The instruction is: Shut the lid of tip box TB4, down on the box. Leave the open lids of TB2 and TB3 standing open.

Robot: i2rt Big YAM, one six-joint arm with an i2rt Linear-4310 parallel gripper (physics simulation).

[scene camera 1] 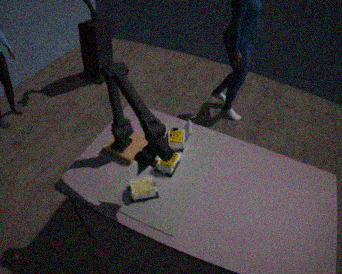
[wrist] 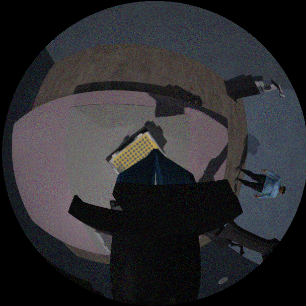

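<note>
Tip box TB4 stands at the near left of the boxes in the scene view. Its tips look pale, as if under a clear lid lying over them; whether the lid sits fully flush is too blurred to tell. My gripper is shut and empty, its blue fingertips above and beside TB4, overlapping the box's edge in the wrist view. The middle box and the far box show bright yellow tips; their labels are unreadable. An upright lid stands at the far box. The middle box's lid is not clear.
The boxes stand on a grey mat on the pinkish table. The arm's wooden base board is behind and left of TB4. The forearm passes over the area near the middle and far boxes. A person stands beyond the table.
</note>
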